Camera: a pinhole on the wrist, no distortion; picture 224 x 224 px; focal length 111.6 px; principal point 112.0 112.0 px. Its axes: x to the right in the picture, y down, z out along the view. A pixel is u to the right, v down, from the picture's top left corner.
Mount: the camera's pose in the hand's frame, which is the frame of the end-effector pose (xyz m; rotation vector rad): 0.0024 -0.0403 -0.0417 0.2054 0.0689 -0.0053
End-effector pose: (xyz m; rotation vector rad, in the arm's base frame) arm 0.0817 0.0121 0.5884 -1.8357 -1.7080 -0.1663
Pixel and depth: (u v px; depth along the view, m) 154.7 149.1 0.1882
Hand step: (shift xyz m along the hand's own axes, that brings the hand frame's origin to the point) 0.0878 -0.0173 0.1499
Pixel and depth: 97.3 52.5 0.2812
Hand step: -0.0173 -0.2445 0.2050
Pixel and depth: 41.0 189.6 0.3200
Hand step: -0.1763 0.1119 0.3302
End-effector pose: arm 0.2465 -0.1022 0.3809 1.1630 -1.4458 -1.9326
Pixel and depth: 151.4 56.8 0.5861
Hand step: 0.2450 -0.4433 0.4574
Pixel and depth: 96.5 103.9 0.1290
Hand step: -0.0068 -0.0758 0.0836
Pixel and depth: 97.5 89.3 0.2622
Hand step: -0.0145 -0.1461 0.2059
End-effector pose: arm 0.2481 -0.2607 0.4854 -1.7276 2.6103 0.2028
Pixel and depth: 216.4 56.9 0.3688
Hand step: 0.3694 -0.2932 0.2576
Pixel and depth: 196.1 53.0 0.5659
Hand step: 0.4625 -0.4479 0.4207
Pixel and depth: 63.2 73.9 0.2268
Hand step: -0.0821 -0.1625 0.1709
